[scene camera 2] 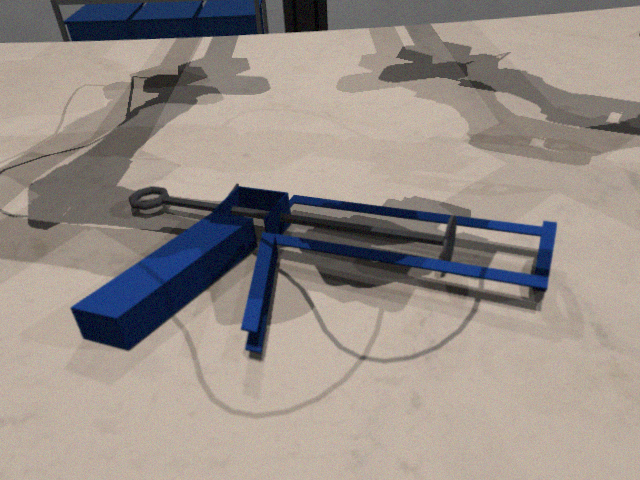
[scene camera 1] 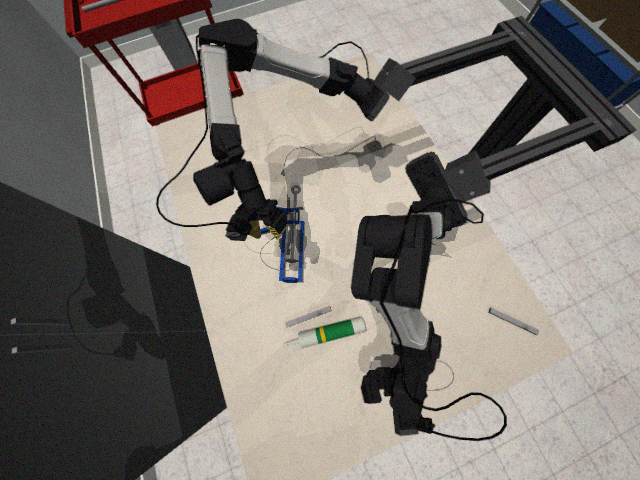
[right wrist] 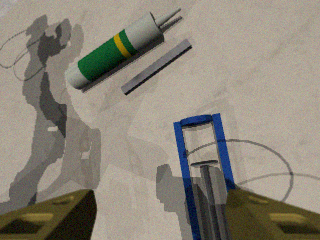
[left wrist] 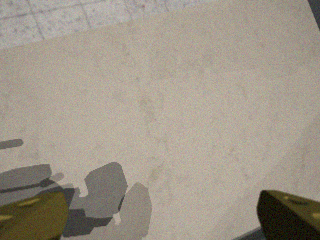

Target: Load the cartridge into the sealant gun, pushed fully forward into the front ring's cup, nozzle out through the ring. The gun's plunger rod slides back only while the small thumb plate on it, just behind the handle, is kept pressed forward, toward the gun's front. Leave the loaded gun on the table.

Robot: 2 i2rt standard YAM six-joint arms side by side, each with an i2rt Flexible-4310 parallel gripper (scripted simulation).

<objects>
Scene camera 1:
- left gripper: 384, 397
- right gripper: 269, 238
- cartridge: 346, 328
</objects>
